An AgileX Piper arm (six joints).
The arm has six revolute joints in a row. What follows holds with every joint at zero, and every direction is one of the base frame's.
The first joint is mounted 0.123 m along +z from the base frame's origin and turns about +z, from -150 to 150 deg.
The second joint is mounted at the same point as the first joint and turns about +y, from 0 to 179.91 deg.
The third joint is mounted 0.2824 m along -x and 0.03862 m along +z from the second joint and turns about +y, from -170 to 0 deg.
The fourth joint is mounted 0.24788 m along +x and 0.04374 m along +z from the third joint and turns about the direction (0.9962, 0, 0.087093), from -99.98 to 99.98 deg.
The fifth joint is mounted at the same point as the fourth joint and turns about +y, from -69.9 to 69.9 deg.
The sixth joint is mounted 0.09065 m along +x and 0.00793 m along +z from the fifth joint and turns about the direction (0.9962, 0, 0.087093), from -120 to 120 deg.
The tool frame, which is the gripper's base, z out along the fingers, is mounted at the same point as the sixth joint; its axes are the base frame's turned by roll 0, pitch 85.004 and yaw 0 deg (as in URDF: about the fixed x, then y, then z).
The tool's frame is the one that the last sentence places.
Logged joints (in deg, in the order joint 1, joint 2, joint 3, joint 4, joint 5, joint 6), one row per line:
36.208, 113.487, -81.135, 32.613, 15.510, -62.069
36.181, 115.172, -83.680, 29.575, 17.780, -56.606
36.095, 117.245, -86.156, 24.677, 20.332, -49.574
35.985, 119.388, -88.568, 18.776, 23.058, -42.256
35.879, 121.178, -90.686, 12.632, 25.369, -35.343
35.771, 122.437, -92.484, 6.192, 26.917, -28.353
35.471, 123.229, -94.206, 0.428, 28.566, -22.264
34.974, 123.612, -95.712, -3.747, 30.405, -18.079
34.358, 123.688, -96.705, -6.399, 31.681, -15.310
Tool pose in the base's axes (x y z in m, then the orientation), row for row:
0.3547, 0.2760, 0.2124, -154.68, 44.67, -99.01
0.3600, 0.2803, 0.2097, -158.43, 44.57, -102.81
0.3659, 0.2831, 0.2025, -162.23, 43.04, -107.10
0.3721, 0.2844, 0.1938, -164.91, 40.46, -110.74
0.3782, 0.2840, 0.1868, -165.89, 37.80, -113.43
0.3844, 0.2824, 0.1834, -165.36, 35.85, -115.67
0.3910, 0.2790, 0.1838, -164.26, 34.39, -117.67
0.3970, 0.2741, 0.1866, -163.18, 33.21, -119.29
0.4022, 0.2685, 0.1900, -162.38, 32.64, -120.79
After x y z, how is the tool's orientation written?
As angles about the fixed x, y, z axes (roll, pitch, yaw), in degrees.
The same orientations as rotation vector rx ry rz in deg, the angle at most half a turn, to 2 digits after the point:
-75.29, 106.64, 12.48
-74.18, 109.43, 14.07
-73.33, 113.26, 14.62
-72.83, 117.31, 13.85
-72.15, 120.75, 11.87
-70.56, 123.27, 9.01
-68.59, 125.20, 5.97
-66.89, 126.70, 3.31
-65.11, 127.75, 1.42

